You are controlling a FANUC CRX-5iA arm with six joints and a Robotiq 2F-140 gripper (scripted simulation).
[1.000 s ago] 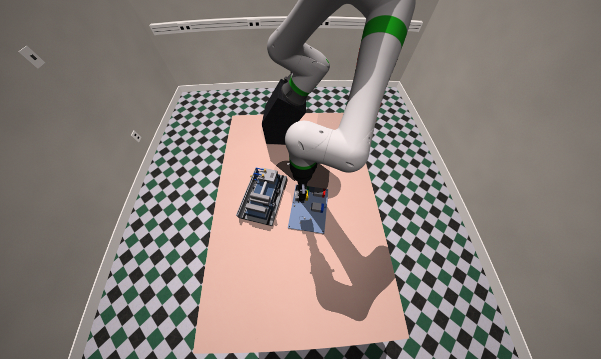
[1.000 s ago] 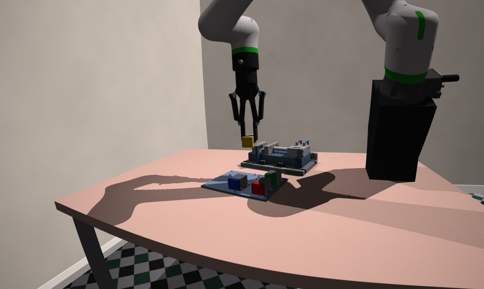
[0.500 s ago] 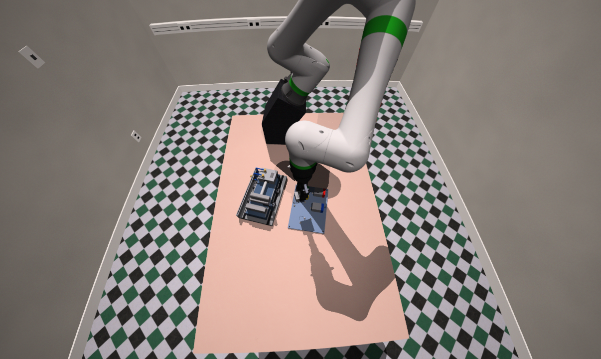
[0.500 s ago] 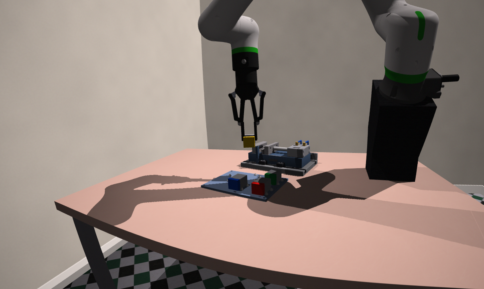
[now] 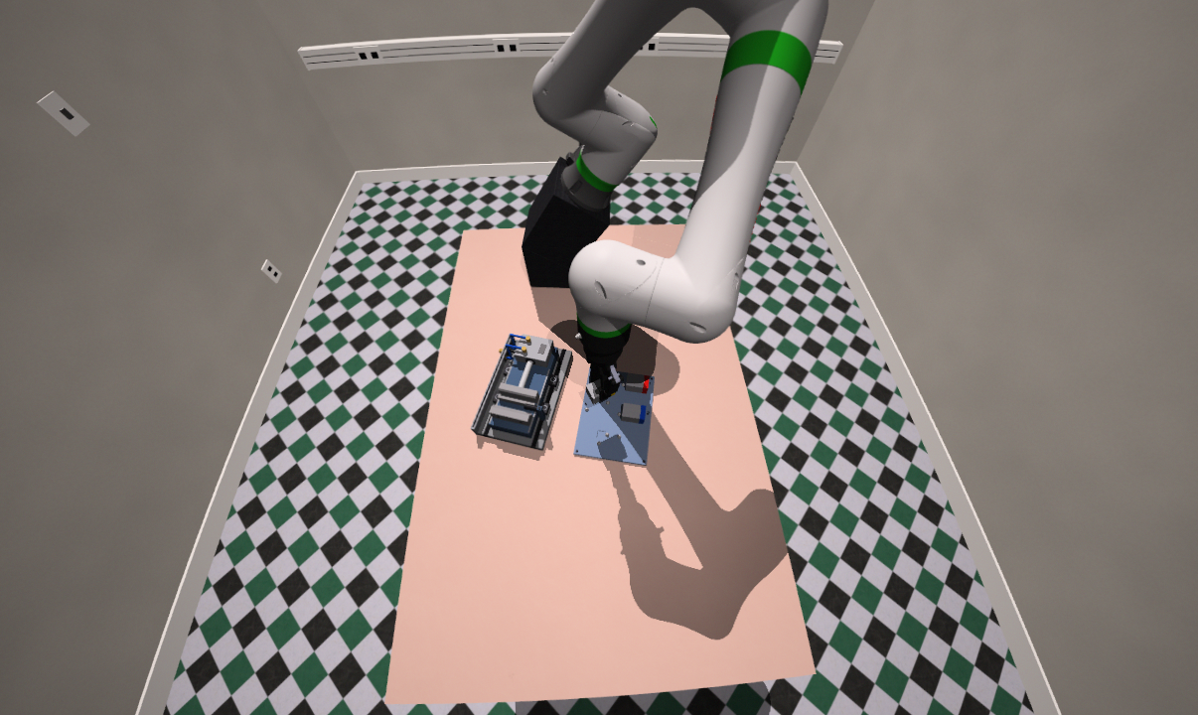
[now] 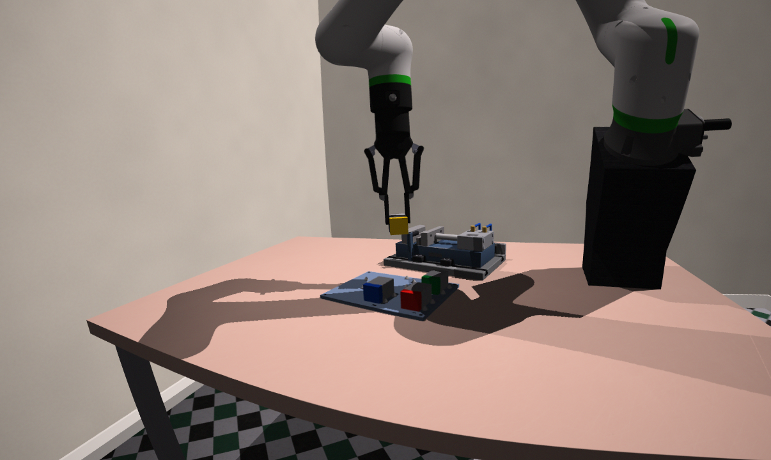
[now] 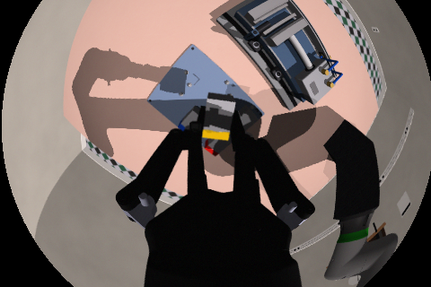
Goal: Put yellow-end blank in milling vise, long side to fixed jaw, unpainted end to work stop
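Right now the yellow-ended blank is 3 cm below my hand. Also, from my hand: blue-ended blank: 2 cm ahead, 9 cm to the left, 16 cm below; then green-ended blank: 9 cm behind, 2 cm to the left, 16 cm below; then plate: 1 cm ahead, 4 cm to the left, 18 cm below.
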